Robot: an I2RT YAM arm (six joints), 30 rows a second.
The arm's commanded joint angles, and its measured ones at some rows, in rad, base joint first. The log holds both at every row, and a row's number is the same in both.
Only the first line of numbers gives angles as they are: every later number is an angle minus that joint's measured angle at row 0.
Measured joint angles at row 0:
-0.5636 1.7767 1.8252 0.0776 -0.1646 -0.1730
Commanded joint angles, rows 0 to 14:
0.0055 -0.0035 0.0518 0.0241 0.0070 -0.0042
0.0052 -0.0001 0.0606 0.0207 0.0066 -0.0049
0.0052 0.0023 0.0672 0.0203 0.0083 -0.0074
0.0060 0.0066 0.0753 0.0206 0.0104 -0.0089
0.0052 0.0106 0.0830 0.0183 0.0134 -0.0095
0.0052 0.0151 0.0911 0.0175 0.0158 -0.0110
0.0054 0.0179 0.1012 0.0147 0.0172 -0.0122
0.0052 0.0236 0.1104 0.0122 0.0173 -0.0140
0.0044 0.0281 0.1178 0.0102 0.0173 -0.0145
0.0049 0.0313 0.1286 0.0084 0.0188 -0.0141
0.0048 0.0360 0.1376 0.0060 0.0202 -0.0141
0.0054 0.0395 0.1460 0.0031 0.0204 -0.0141
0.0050 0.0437 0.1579 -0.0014 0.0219 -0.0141
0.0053 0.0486 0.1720 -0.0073 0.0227 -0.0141
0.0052 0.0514 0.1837 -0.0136 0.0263 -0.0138
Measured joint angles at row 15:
0.0007 0.0313 0.1442 -0.0042 0.0099 -0.0072
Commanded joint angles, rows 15 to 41:
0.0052 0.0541 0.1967 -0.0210 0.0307 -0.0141
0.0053 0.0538 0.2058 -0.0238 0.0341 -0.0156
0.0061 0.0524 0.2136 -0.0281 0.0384 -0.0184
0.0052 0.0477 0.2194 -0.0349 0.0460 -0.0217
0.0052 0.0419 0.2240 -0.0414 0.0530 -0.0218
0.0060 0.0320 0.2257 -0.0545 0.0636 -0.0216
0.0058 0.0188 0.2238 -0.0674 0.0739 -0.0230
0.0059 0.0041 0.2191 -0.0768 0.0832 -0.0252
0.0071 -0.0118 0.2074 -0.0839 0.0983 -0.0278
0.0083 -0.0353 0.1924 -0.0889 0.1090 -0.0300
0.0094 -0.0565 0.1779 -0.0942 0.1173 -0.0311
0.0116 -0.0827 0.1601 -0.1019 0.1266 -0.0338
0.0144 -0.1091 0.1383 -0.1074 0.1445 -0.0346
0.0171 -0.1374 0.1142 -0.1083 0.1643 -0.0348
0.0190 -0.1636 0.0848 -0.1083 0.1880 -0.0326
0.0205 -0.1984 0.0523 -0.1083 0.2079 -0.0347
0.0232 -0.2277 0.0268 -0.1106 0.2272 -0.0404
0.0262 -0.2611 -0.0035 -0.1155 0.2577 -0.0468
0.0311 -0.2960 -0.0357 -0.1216 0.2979 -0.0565
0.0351 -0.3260 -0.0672 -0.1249 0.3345 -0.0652
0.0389 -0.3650 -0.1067 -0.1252 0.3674 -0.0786
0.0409 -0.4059 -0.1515 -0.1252 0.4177 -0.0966
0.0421 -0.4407 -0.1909 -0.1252 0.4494 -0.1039
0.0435 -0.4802 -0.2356 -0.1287 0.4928 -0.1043
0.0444 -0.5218 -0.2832 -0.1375 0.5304 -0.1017
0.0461 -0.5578 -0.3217 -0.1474 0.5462 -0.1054
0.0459 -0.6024 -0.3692 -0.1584 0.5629 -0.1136
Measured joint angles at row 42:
0.0419 -0.5455 -0.2926 -0.1251 0.4322 -0.0870
